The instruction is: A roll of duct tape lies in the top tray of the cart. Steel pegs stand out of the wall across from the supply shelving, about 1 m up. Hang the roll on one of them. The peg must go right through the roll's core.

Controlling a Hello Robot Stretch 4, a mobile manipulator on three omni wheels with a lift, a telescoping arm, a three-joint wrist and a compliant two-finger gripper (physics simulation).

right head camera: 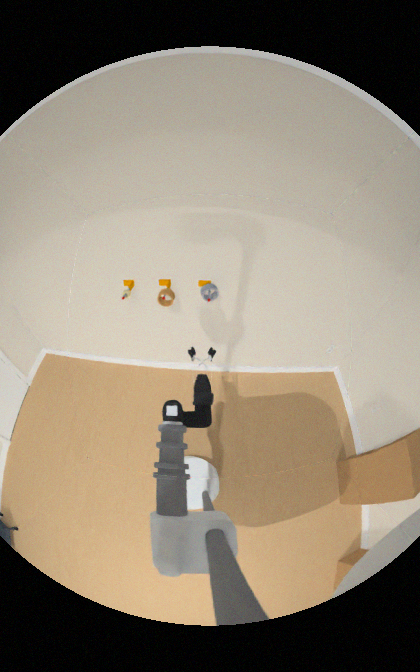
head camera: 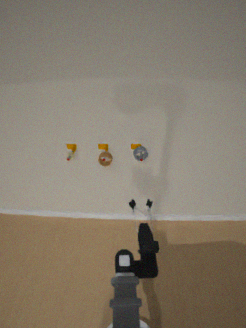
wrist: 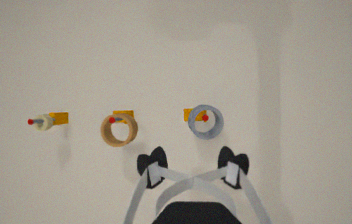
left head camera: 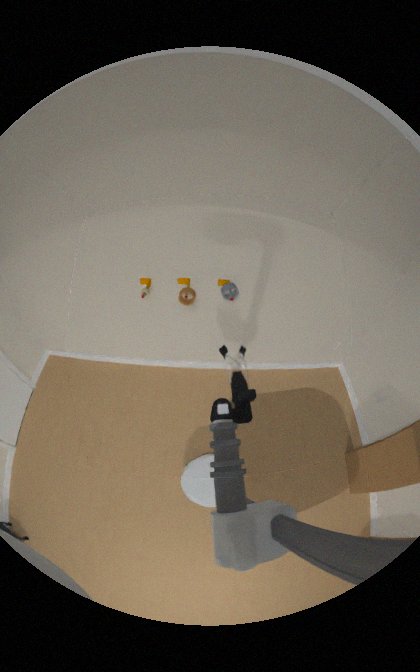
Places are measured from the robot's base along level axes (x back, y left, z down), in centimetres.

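Where they show: gripper, fingertip midpoint: (head camera: 140,199) (wrist: 191,159).
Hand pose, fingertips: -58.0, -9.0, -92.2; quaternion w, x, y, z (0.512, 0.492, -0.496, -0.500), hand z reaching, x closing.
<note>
Each offset is from my fingertips to the top centre of the thing, as dx, dy, dz. "pt": to the spot under its first point.
The grey duct tape roll {-41.2, -5.0, -5.9} (head camera: 135,154) (left head camera: 223,292) (right head camera: 202,292) (wrist: 192,123) hangs on the rightmost wall peg. The red tip of that peg {pt -30.8, -4.2, -2.4} (wrist: 205,118) shows within the roll's core, with the yellow mount behind, so the peg runs through the core. My gripper (head camera: 141,203) (left head camera: 233,350) (right head camera: 202,353) (wrist: 191,159) is open and empty. It is back from the wall, apart from the roll; in the wrist view its fingertips appear below the roll. The cart's top tray does not show.
A tan roll {-37.9, +20.3, -4.0} (head camera: 99,160) (wrist: 105,131) hangs on the middle peg and a small cream roll {-39.7, +45.3, -4.4} (wrist: 46,128) on the left peg. A brown box-like piece (left head camera: 385,465) (right head camera: 380,475) stands at the right. A round white object (left head camera: 196,480) (right head camera: 204,480) is below the arm.
</note>
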